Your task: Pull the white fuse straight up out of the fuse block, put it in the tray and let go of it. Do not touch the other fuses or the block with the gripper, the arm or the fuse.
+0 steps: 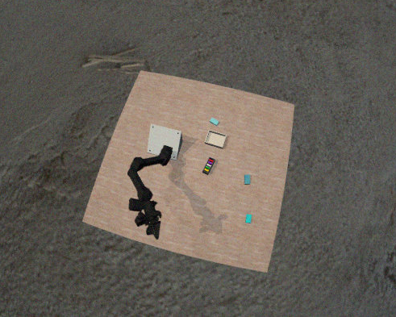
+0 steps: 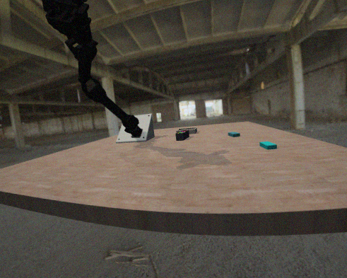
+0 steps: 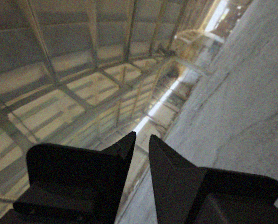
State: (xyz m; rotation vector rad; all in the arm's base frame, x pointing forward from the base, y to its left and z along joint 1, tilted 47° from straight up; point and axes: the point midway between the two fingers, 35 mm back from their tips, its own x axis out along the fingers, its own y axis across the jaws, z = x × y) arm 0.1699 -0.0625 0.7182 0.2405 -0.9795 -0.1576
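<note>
Now: gripper tip 580 mm to the right of the white fuse, 480 mm above it and 90 mm short of it. Also, from my gripper tip: tray 780 mm to the left, 500 mm below, 80 mm ahead.
</note>
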